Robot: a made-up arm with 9 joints. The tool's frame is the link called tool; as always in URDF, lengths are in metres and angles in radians. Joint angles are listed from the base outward.
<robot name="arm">
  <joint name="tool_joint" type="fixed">
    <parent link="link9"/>
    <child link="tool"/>
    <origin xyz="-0.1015 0.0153 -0.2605" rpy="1.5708 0 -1.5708"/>
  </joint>
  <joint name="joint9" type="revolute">
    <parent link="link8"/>
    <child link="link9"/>
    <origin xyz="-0.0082 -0.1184 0.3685" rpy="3.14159 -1.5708 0"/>
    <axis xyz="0 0 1"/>
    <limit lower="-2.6" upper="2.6"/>
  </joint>
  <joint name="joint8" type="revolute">
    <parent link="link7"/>
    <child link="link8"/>
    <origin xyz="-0.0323 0.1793 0.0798" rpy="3.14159 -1.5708 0"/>
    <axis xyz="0 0 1"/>
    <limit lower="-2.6" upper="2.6"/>
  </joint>
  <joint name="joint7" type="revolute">
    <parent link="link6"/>
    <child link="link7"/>
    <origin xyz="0.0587 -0.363 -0.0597" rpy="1.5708 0 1.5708"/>
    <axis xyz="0 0 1"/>
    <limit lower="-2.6" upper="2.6"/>
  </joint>
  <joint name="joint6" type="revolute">
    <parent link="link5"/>
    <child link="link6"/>
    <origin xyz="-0.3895 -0.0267 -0.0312" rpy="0 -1.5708 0"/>
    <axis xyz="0 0 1"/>
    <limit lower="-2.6" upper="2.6"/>
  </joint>
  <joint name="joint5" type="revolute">
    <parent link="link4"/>
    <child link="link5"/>
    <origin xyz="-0.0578 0.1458 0.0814" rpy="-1.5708 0 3.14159"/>
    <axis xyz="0 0 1"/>
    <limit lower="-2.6" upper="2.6"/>
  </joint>
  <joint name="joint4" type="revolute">
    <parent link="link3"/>
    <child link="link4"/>
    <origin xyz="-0.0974 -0.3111 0.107" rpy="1.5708 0 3.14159"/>
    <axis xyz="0 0 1"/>
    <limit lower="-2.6" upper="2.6"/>
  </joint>
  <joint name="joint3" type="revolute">
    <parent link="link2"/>
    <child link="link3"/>
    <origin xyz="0.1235 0.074 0.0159" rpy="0 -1.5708 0"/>
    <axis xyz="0 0 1"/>
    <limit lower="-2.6" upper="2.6"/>
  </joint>
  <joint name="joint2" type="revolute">
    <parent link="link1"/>
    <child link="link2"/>
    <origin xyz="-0.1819 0.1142 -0.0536" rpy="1.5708 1.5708 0"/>
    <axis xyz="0 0 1"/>
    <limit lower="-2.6" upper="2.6"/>
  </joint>
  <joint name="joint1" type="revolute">
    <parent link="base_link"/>
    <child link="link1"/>
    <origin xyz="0 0 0.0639" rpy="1.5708 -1.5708 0"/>
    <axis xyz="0 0 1"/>
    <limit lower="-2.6" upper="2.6"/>
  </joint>
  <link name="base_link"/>
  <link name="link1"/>
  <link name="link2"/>
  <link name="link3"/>
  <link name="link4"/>
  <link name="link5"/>
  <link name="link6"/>
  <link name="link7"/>
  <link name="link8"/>
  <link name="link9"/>
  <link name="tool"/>
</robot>
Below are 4 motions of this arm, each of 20 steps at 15 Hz.
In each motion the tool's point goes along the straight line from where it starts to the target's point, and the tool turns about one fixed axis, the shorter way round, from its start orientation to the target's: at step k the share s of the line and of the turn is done. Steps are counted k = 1, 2, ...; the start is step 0. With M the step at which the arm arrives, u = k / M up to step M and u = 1 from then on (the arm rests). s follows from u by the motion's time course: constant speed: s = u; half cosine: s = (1 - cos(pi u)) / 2; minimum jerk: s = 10 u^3 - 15 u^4 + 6 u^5.
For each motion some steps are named. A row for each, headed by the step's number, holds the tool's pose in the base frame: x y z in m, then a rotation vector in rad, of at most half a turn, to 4 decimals.
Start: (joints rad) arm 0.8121 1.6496 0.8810 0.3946 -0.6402 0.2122 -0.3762 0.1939 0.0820
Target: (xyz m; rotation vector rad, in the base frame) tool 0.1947 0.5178 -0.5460 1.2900 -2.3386 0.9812
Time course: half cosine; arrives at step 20
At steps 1, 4, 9, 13, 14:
1: 0.4253 0.6481 -0.2729 1.7807 -2.0603 -0.8725
4: 0.4046 0.6364 -0.2974 1.7657 -2.1254 -0.7079
9: 0.3289 0.5936 -0.3871 1.6600 -2.2976 -0.0946
13: 0.2580 0.5536 -0.4710 1.4921 -2.3620 0.4809
14: 0.2425 0.5448 -0.4894 1.4469 -2.3633 0.6053

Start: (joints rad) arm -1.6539 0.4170 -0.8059 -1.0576 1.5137 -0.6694 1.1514 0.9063 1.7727
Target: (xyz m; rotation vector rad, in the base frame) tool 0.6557 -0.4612 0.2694 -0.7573 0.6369 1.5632
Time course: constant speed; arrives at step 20
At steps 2, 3, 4, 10, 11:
2: 0.2494 -0.8284 -0.0217 -0.4988 0.9425 0.4574
3: 0.2720 -0.8080 -0.0055 -0.5156 0.9315 0.5193
4: 0.2946 -0.7876 0.0107 -0.5320 0.9199 0.5812
10: 0.4300 -0.6652 0.1077 -0.6253 0.8357 0.9517
11: 0.4526 -0.6448 0.1239 -0.6399 0.8191 1.0133

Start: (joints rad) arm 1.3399 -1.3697 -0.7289 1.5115 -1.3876 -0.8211 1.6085 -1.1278 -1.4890
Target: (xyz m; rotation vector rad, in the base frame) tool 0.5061 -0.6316 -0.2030 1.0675 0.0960 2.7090
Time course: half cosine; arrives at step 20
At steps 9, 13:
9: 0.2339 -0.7677 -0.2376 1.0738 0.0563 2.0039
13: 0.3776 -0.6958 -0.2193 1.0827 0.0765 2.3744

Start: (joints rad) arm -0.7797 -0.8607 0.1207 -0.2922 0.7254 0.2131 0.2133 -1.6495 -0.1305
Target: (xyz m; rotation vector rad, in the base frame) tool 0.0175 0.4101 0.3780 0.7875 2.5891 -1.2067
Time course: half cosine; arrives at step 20
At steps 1, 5, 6, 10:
1: -0.2423 0.0706 0.2520 0.3608 1.7425 0.9181
5: -0.2056 0.1185 0.2698 0.4352 1.9382 0.6757
6: -0.1900 0.1389 0.2773 0.4658 2.0154 0.5667
10: -0.1132 0.2393 0.3146 0.6062 2.3358 -0.0219

